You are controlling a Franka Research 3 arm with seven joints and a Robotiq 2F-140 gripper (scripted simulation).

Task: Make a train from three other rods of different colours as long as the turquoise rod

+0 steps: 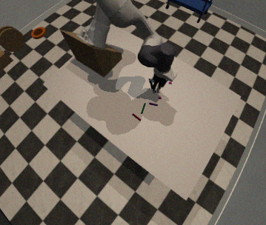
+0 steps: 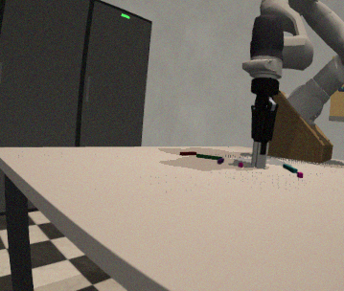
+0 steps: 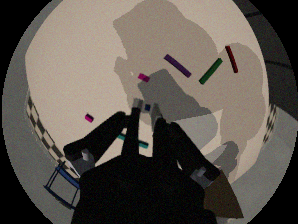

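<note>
The blue rod is 30 mm below my hand. The rest, counted from my hand: purple rod: 90 mm to the right, 50 mm ahead, 30 mm below; then turquoise rod: 70 mm to the left, 50 mm behind, 30 mm below; then green rod: 160 mm to the right, 30 mm below, 20 mm ahead.
</note>
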